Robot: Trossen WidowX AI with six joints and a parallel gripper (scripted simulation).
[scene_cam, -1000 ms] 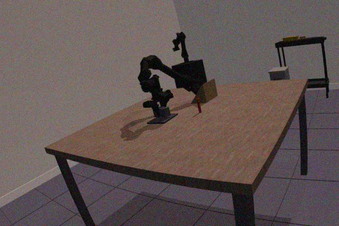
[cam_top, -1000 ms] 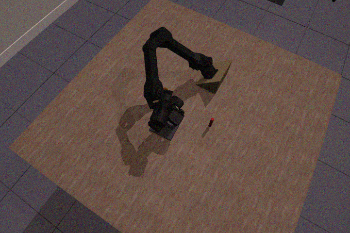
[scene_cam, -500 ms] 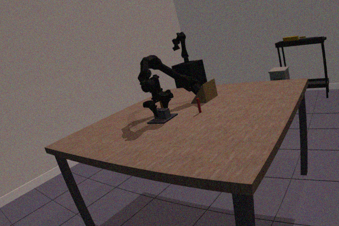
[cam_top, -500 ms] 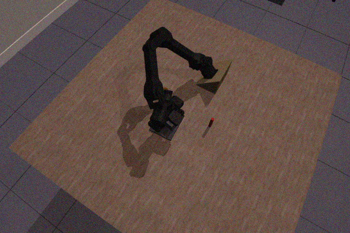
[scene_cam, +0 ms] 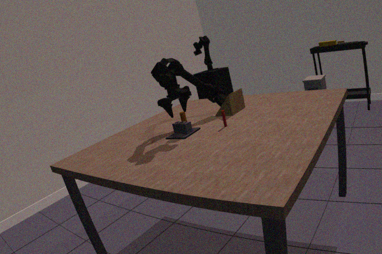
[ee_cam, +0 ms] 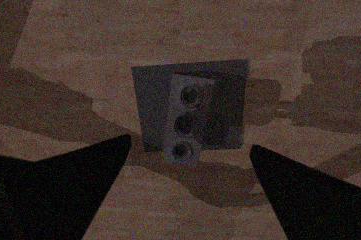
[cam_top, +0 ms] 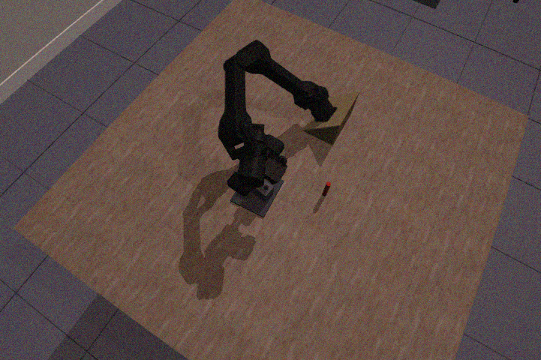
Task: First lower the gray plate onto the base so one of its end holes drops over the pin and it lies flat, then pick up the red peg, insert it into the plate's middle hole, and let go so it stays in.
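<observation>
Now: gripper tip 60 mm above the gray plate. Round my gripper tip: orange cylinder (110 mm behind, 90 mm to the right, 60 mm below); dark flat base (90 mm below, 10 mm to the left); red peg (180 mm to the left, 120 mm behind, 60 mm below).
</observation>
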